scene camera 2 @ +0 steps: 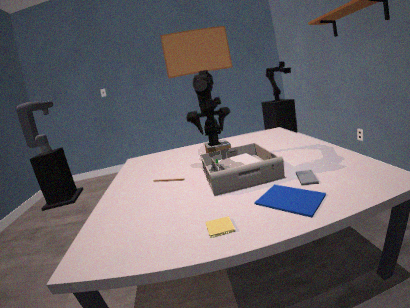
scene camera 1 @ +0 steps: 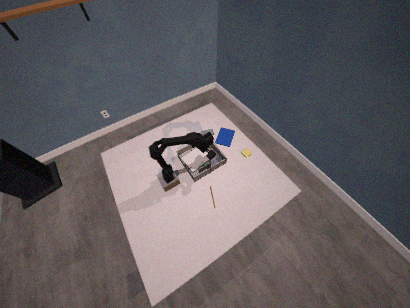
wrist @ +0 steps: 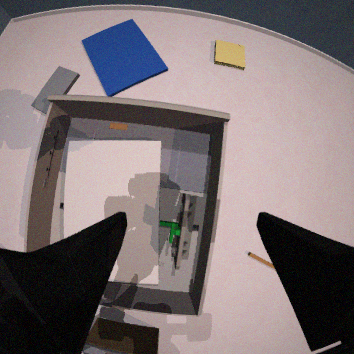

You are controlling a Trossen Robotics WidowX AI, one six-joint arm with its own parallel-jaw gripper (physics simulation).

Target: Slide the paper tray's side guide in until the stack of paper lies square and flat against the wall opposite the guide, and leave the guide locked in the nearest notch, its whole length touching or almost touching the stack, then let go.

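Places are measured from the arm's base along level axes (x left, y ahead, z down), in metres.
Pixels of known places: gripper, fingertip midpoint: [scene camera 2: 212, 132] [scene camera 1: 208, 152] [wrist: 192, 219]; arm's base, link origin: [scene camera 2: 214, 143] [scene camera 1: 168, 178].
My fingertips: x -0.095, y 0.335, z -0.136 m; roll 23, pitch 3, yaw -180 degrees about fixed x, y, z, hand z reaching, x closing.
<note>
For each thing: its top centre in the pictures, then the offset to it from my fingertips. "*": a spot on its surface instead.
- grey paper tray, top centre: [wrist: 110, 203] [scene camera 2: 236, 154] [scene camera 1: 201, 153] dx +0.095, dy +0.000, dz +0.124 m
- white paper stack, top centre: [wrist: 108, 211] [scene camera 2: 241, 163] [scene camera 1: 198, 156] dx +0.119, dy -0.018, dz +0.179 m
- grey side guide, surface spot: [wrist: 186, 225] * dx -0.018, dy -0.044, dz +0.197 m
- blue folder, top centre: [wrist: 120, 51] [scene camera 2: 290, 197] [scene camera 1: 225, 136] dx +0.137, dy +0.347, dz +0.211 m
- grey box-like item, top centre: [wrist: 53, 88] [scene camera 2: 306, 176] dx +0.291, dy +0.251, dz +0.209 m
- yellow note pad, top centre: [wrist: 230, 51] [scene camera 2: 219, 225] [scene camera 1: 246, 152] dx -0.131, dy +0.355, dz +0.208 m
- pencil, top centre: [wrist: 278, 269] [scene camera 2: 168, 179] [scene camera 1: 212, 196] dx -0.225, dy -0.157, dz +0.212 m
The grey paper tray [scene camera 1: 212, 171] [scene camera 2: 250, 176] [wrist: 140, 103] holds a white paper stack [scene camera 1: 192, 159] [scene camera 2: 244, 160] [wrist: 112, 165]. In the wrist view a narrow strip of floor shows between the stack and the left wall. The grey side guide [wrist: 186, 225] stands upright near the right wall, with a gap between its plate and the stack. Its green lever [scene camera 2: 217, 161] [wrist: 172, 231] points toward the stack's right edge. My gripper [scene camera 2: 211, 133] [wrist: 192, 219] is open and empty above the tray, one finger over the stack, the other beyond the right wall. The guide's notches cannot be made out.
A blue folder [scene camera 1: 225, 137] [scene camera 2: 291, 200] [wrist: 125, 57], a grey box-like item [scene camera 2: 307, 177] [wrist: 56, 89] and a yellow note pad [scene camera 1: 246, 153] [scene camera 2: 220, 226] [wrist: 230, 54] lie beyond the tray. A pencil [scene camera 1: 213, 197] [scene camera 2: 169, 180] [wrist: 261, 260] lies to its right in the wrist view.
</note>
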